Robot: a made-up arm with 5 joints. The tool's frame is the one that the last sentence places.
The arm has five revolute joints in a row. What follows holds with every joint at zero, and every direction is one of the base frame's.
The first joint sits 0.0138 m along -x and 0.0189 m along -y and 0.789 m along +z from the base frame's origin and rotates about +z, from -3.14 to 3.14 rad.
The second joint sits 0.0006 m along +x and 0.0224 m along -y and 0.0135 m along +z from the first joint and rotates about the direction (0, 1, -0.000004), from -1.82 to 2.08 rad.
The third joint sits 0.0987 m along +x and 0.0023 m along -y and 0.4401 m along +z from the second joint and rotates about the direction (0, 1, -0.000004), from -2.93 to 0.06 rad.
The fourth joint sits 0.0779 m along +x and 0.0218 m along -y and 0.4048 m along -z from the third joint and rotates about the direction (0, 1, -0.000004), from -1.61 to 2.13 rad.
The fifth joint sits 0.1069 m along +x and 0.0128 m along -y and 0.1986 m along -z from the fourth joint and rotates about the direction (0, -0.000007, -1), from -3.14 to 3.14 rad.
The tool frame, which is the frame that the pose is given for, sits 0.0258 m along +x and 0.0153 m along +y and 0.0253 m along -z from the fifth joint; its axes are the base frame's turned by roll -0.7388, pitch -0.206 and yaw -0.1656 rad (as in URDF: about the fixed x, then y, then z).
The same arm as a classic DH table. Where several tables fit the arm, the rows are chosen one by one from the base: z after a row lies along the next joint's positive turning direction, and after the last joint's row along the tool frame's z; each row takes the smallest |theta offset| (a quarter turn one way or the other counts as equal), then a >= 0, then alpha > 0; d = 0 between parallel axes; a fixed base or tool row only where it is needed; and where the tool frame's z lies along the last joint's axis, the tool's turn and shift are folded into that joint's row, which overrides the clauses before.
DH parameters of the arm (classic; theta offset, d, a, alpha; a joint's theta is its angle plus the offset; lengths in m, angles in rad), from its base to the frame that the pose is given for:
base (fixed): 0.9401 0.0000 -0.0234 0.0000
joint 1: -0.9401 0.8025 0.0006 -1.5708
joint 2: -1.3502 0.0000 0.4510 0.0000
joint 3: -0.4107 0.0000 -0.4122 0.0000
joint 4: -1.3807 -0.0593 -0.1069 1.5708
joint 5: -0.0553 0.2384 -0.0266 -2.3799
tool (fixed): 2.8407 0.0201 0.0000 0.0000
Joint limits (rad, base to tool): -3.1400..3.1400 -1.8200..2.0800 -2.9300..0.0600 -1.6100..2.1300 -3.1400..3.1400

